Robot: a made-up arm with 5 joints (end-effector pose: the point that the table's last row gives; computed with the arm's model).
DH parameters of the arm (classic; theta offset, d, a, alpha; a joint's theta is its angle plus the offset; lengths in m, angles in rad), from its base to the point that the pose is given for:
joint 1: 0 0.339 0 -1.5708
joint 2: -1.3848 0 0.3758 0
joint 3: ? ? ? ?
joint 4: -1.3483 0 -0.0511 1.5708
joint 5: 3.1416 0.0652 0 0
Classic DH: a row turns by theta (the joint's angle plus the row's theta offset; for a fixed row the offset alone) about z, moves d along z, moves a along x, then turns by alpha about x.
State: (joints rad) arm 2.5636 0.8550 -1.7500 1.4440 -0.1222
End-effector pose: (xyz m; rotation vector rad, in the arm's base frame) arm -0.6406 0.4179 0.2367 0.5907 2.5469 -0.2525
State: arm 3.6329 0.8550 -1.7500 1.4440 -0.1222
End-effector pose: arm -0.6744 -0.3608 0.2367 -0.7847 2.4774 0.1343
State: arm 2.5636 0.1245 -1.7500 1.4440 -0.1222
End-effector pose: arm -0.5343 0.3485 0.7731 -0.6709 -2.8929 -0.0927
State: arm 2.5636 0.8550 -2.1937 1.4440 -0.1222
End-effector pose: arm -0.7099 0.4631 0.4541 0.6873 2.9635 -0.0550
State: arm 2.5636 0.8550 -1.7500 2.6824 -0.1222
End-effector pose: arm -0.5701 0.3718 0.2831 0.3115 1.3429 -0.5882
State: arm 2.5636 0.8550 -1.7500 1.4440 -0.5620
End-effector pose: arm -0.6406 0.4179 0.2367 0.0212 2.6506 -0.4028
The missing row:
joint 3: -0.4085 0 -0.4794 0
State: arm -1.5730 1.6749 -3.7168 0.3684 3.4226
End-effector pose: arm -0.0017 -0.7883 0.5955 1.2457 0.9349 -1.0392
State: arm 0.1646 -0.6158 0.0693 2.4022 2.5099
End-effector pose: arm 0.0985 0.0164 0.3054 0.5026 -1.1949 -0.4004
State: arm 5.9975 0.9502 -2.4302 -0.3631 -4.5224
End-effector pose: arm 0.8301 -0.2438 0.6269 -0.7496 1.2293 -1.4040
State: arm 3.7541 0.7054 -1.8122 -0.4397 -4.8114
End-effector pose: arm -0.6744 -0.4739 0.5100 -0.7713 -1.6834 1.5605
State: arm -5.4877 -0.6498 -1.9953 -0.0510 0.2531
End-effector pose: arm -0.0395 -0.0403 1.2175 -0.5174 -0.1438 -2.0524
